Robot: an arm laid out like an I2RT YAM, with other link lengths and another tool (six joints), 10 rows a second.
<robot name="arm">
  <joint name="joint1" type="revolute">
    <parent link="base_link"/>
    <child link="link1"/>
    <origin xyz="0 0 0.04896" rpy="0 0 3.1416"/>
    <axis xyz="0 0 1"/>
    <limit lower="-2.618" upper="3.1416"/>
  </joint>
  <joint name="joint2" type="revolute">
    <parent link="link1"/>
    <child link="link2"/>
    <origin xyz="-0.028 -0.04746 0.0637" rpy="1.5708 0 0"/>
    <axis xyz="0 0 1"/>
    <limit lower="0" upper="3.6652"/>
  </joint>
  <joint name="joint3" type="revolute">
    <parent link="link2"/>
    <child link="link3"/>
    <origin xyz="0.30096 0 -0.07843" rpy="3.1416 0 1.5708"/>
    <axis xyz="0 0 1"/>
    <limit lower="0" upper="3.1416"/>
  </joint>
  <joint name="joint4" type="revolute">
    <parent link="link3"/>
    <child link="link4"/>
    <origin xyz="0.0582 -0.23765 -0.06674" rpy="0 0 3.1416"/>
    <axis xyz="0 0 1"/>
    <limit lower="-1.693" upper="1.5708"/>
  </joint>
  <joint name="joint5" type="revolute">
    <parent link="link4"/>
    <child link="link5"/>
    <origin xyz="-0.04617 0.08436 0.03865" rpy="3.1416 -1.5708 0"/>
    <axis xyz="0 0 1"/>
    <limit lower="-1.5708" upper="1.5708"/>
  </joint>
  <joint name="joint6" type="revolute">
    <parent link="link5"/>
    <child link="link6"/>
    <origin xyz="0 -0.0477 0.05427" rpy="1.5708 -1.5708 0"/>
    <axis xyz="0 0 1"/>
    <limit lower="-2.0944" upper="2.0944"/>
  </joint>
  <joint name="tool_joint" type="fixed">
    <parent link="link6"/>
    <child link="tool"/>
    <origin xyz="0.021 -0.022 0.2" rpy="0.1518 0 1.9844"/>
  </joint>
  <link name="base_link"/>
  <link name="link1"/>
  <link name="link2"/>
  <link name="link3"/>
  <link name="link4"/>
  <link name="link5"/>
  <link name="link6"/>
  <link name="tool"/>
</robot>
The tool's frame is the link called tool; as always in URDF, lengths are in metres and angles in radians.
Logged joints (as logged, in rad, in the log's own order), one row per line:
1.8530 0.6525 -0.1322 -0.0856 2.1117 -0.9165
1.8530 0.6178 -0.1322 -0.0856 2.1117 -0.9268
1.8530 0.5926 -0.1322 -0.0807 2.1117 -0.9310
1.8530 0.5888 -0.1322 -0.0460 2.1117 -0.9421
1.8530 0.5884 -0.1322 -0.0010 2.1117 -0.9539
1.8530 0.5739 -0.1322 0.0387 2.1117 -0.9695
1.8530 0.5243 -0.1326 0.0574 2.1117 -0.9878
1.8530 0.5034 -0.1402 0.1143 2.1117 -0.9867
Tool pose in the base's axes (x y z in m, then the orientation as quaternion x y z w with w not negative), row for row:
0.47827 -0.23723 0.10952 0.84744 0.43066 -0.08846 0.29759
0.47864 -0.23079 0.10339 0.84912 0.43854 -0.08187 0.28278
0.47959 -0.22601 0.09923 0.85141 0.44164 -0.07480 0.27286
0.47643 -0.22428 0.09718 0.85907 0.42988 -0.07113 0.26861
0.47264 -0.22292 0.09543 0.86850 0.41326 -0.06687 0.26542
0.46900 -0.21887 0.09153 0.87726 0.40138 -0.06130 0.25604
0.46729 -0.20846 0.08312 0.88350 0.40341 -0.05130 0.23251
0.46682 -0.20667 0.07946 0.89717 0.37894 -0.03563 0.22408
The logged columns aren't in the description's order. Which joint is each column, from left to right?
Columns, left to right: joint3, joint5, joint1, joint6, joint2, joint4.
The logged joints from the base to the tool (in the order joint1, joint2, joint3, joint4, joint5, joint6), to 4 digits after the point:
-0.1322 2.1117 1.8530 -0.9165 0.6525 -0.0856
-0.1322 2.1117 1.8530 -0.9268 0.6178 -0.0856
-0.1322 2.1117 1.8530 -0.9310 0.5926 -0.0807
-0.1322 2.1117 1.8530 -0.9421 0.5888 -0.0460
-0.1322 2.1117 1.8530 -0.9539 0.5884 -0.0010
-0.1322 2.1117 1.8530 -0.9695 0.5739 0.0387
-0.1326 2.1117 1.8530 -0.9878 0.5243 0.0574
-0.1402 2.1117 1.8530 -0.9867 0.5034 0.1143

